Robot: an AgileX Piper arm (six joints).
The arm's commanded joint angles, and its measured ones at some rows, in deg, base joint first. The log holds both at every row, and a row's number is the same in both.
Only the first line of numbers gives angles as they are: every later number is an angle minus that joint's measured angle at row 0.
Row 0, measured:
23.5 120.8 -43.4 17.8 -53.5 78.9
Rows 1 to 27, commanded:
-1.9 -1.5 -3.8 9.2 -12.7 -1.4
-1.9 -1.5 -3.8 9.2 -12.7 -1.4
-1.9 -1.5 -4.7 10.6 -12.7 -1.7
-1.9 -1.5 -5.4 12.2 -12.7 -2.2
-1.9 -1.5 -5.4 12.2 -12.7 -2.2
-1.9 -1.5 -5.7 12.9 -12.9 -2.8
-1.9 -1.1 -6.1 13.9 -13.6 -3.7
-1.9 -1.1 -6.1 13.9 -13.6 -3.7
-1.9 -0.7 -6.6 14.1 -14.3 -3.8
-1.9 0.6 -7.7 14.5 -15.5 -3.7
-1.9 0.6 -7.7 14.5 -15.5 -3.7
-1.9 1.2 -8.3 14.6 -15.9 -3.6
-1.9 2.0 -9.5 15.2 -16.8 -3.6
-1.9 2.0 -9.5 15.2 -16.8 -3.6
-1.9 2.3 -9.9 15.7 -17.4 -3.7
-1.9 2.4 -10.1 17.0 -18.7 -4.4
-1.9 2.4 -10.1 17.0 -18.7 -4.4
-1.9 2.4 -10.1 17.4 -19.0 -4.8
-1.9 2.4 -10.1 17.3 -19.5 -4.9
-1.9 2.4 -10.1 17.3 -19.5 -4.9
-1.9 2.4 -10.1 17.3 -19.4 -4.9
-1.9 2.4 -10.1 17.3 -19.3 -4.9
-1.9 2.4 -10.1 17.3 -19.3 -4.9
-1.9 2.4 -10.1 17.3 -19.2 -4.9
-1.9 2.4 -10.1 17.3 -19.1 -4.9
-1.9 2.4 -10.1 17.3 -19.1 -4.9
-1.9 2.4 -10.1 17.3 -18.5 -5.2
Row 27, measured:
1.3 3.1 -5.4 13.1 1.5 -4.0
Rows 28 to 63, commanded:
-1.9 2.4 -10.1 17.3 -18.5 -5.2
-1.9 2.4 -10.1 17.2 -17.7 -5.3
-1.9 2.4 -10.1 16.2 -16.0 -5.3
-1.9 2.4 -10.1 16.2 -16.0 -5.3
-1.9 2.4 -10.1 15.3 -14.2 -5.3
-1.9 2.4 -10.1 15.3 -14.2 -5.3
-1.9 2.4 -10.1 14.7 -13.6 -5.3
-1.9 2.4 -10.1 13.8 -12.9 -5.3
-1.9 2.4 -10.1 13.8 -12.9 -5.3
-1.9 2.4 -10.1 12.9 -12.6 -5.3
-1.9 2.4 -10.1 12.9 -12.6 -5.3
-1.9 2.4 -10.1 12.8 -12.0 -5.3
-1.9 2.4 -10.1 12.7 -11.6 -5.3
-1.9 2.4 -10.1 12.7 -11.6 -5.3
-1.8 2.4 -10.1 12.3 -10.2 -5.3
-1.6 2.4 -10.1 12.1 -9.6 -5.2
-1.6 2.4 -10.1 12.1 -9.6 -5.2
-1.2 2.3 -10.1 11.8 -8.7 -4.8
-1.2 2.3 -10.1 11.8 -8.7 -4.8
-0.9 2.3 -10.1 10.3 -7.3 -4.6
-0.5 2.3 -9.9 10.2 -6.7 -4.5
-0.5 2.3 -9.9 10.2 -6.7 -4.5
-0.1 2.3 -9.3 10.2 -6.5 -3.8
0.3 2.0 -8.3 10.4 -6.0 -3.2
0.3 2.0 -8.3 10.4 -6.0 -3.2
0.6 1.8 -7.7 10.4 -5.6 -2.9
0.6 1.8 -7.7 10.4 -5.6 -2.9
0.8 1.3 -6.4 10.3 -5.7 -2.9
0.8 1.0 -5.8 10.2 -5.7 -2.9
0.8 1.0 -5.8 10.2 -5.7 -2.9
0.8 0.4 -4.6 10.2 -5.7 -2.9
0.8 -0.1 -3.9 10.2 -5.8 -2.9
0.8 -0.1 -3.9 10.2 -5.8 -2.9
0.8 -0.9 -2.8 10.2 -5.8 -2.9
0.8 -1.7 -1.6 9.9 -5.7 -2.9
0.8 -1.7 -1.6 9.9 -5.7 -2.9
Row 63, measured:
1.7 0.9 -2.3 9.3 1.0 -2.6
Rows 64 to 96, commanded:
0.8 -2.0 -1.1 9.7 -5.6 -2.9
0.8 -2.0 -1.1 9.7 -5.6 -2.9
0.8 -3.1 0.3 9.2 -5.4 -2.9
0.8 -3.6 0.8 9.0 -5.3 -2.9
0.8 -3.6 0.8 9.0 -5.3 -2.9
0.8 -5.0 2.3 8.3 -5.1 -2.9
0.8 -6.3 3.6 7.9 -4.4 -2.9
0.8 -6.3 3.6 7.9 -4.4 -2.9
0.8 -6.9 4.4 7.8 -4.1 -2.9
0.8 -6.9 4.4 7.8 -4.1 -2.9
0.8 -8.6 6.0 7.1 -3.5 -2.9
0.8 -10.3 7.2 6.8 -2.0 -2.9
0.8 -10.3 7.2 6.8 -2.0 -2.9
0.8 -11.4 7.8 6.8 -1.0 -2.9
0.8 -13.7 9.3 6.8 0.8 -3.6
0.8 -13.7 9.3 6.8 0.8 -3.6
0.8 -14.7 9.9 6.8 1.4 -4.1
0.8 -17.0 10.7 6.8 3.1 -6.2
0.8 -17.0 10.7 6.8 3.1 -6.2
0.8 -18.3 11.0 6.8 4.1 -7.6
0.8 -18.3 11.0 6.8 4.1 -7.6
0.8 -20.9 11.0 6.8 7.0 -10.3
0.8 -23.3 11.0 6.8 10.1 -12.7
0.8 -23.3 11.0 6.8 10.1 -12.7
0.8 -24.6 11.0 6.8 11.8 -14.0
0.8 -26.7 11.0 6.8 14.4 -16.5
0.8 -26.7 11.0 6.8 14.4 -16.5
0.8 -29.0 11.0 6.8 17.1 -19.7
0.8 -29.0 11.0 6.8 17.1 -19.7
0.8 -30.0 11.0 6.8 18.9 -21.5
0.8 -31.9 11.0 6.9 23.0 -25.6
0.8 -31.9 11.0 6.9 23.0 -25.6
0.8 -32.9 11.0 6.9 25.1 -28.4
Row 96, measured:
1.0 -30.0 11.1 7.4 19.1 -21.5
